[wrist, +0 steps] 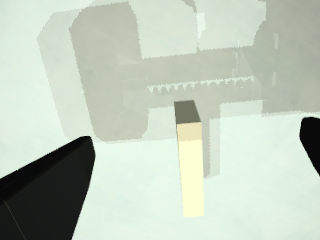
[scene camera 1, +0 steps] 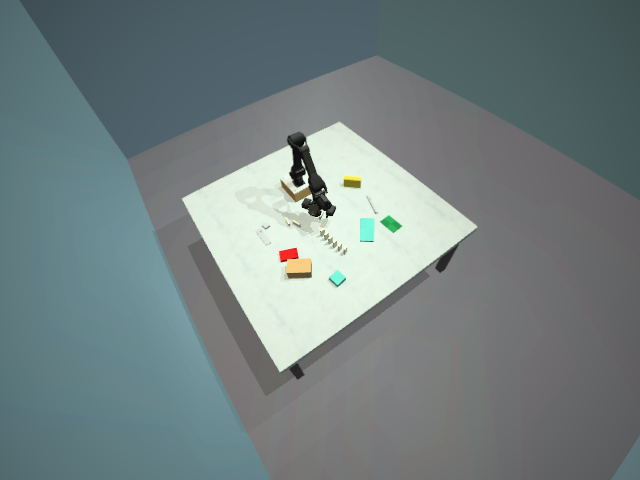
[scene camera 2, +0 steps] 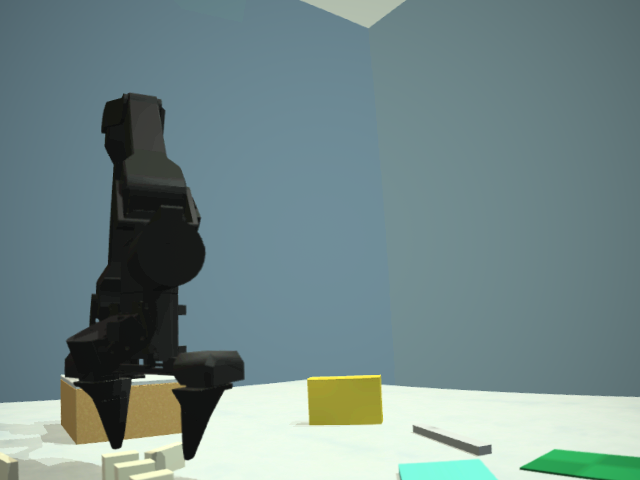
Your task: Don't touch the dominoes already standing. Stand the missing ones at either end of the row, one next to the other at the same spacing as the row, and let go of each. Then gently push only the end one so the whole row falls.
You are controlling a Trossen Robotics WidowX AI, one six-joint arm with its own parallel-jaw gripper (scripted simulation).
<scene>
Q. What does the gripper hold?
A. Nothing.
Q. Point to a yellow block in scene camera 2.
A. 357,400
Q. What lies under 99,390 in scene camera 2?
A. The gripper.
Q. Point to a cream domino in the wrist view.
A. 188,125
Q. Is the gripper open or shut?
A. Open.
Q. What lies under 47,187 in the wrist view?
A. The gripper.
</scene>
